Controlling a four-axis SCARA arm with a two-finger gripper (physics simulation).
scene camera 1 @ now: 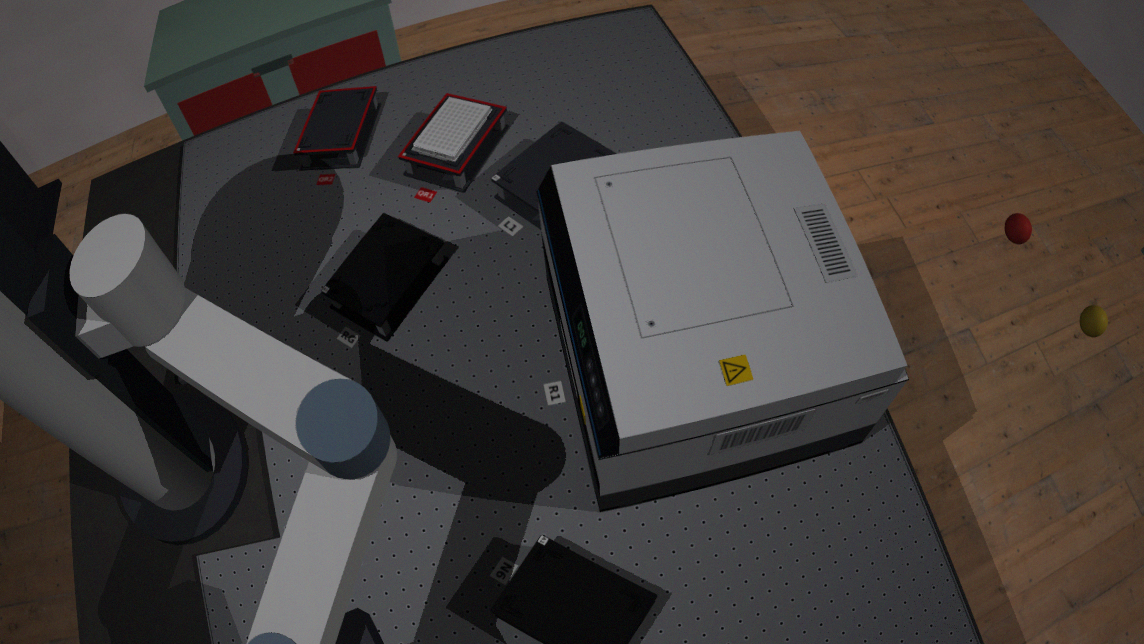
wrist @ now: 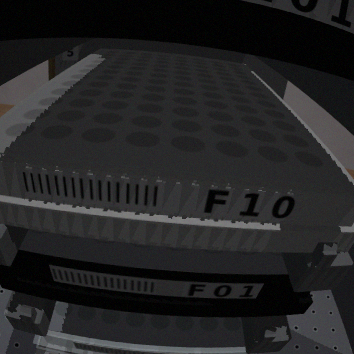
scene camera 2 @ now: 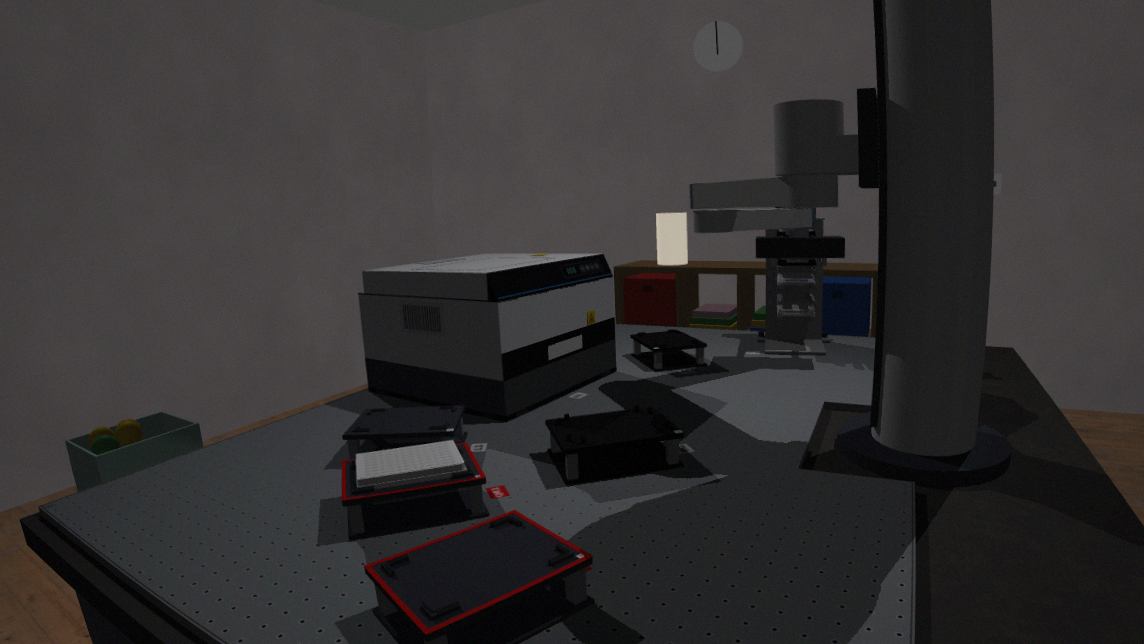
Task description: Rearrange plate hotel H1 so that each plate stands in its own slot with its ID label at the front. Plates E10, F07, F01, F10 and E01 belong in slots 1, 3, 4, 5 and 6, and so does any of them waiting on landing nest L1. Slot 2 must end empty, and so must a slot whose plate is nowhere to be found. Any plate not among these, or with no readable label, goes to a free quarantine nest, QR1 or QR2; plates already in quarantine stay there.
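Frame: origin at the arm's base, x right, y ahead, z up, level; metres.
Where they show: gripper, fingertip midpoint: (wrist: 166, 135); arm's base, origin of the base link: (scene camera 1: 182, 469) (scene camera 2: 921, 449).
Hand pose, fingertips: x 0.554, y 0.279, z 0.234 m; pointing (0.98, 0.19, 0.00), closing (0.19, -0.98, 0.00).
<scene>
Each offset is from my fingertips to the top centre of the thing. "spot": to the spot under its first point.
My gripper (scene camera 2: 798, 260) (wrist: 156, 281) is shut on the black plate F01 @(spot: dx -0.063, dy -0.029, dz -0.006 m) (wrist: 224, 290), its ID label toward the wrist camera. It holds F01 level at hotel H1 (scene camera 2: 770, 304), close beneath grey plate F10 @(dx -0.006, dy +0.000, dz +0.025 m) (wrist: 175, 160), which is beside the number 5. How deep F01 sits in the hotel cannot be told. Above F10, a black plate's label @(spot: dx -0.063, dy -0.031, dz +0.055 m) (wrist: 325, 10) shows "01", its first letter cut off. Below F01, a pale plate @(dx -0.006, dy +0.000, dz -0.046 m) (wrist: 150, 343) has its ID out of view. QR1 (scene camera 1: 409, 160) (scene camera 2: 349, 491) bears a white plate @(dx -0.989, dy +0.289, dz -0.157 m) (scene camera 1: 453, 128) (scene camera 2: 409, 464). QR2 @(dx -1.117, dy +0.089, dz -0.165 m) (scene camera 1: 336, 120) (scene camera 2: 480, 569) and L1 @(dx -0.851, dy +0.426, dz -0.167 m) (scene camera 1: 552, 164) (scene camera 2: 405, 421) show no plate.
A large white instrument @(dx -0.486, dy +0.530, dz +0.030 m) (scene camera 1: 696, 256) (scene camera 2: 488, 320) stands beside label R1 @(spot: dx -0.509, dy +0.318, dz -0.221 m) (scene camera 1: 553, 392). The black stand RG @(dx -0.758, dy +0.130, dz -0.161 m) (scene camera 1: 388, 272) (scene camera 2: 612, 429) is between it and the arm column (scene camera 1: 80, 408) (scene camera 2: 932, 240). Another black stand (scene camera 1: 576, 596) (scene camera 2: 668, 340) is near the hotel.
</scene>
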